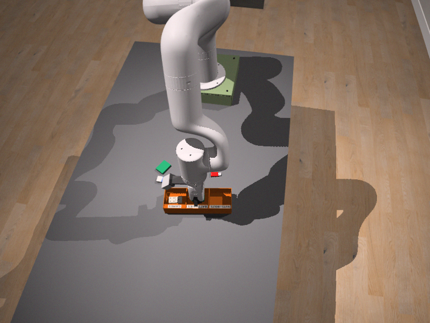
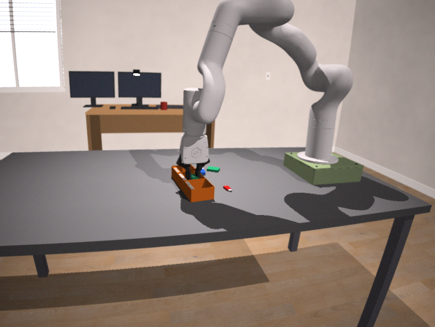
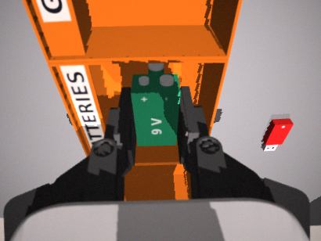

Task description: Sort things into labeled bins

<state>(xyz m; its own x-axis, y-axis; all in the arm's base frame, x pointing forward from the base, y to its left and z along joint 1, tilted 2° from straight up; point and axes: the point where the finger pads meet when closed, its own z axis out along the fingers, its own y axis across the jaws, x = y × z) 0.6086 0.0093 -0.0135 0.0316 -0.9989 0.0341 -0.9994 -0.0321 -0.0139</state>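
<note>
My gripper is now 10 mm to the left of the green 9 V battery and 10 mm above it. Also, from my hand: orange three-part bin 10 mm ahead, 30 mm below; white domino 90 mm to the right, 40 mm below; green cylindrical battery 40 mm below.
</note>
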